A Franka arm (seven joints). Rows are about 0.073 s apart.
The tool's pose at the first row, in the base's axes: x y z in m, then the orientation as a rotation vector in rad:
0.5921 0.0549 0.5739 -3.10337 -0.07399 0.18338
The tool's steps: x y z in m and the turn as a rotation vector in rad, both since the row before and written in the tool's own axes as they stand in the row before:
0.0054 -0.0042 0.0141 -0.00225 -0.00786 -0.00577
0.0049 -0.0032 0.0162 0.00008 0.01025 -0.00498
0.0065 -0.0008 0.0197 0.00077 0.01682 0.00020
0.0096 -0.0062 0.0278 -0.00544 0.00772 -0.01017
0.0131 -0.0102 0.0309 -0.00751 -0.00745 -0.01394
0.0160 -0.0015 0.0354 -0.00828 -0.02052 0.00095
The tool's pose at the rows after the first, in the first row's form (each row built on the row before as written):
0.5956 0.0598 0.5594 -3.10449 -0.08340 0.19548
0.5982 0.0637 0.5428 -3.10458 -0.09086 0.17942
0.6023 0.0654 0.5225 -3.10475 -0.09004 0.15328
0.6087 0.0730 0.4941 -3.10954 -0.10621 0.14100
0.6182 0.0848 0.4625 -3.11529 -0.12885 0.15223
0.6305 0.0882 0.4258 -3.12275 -0.12868 0.18420

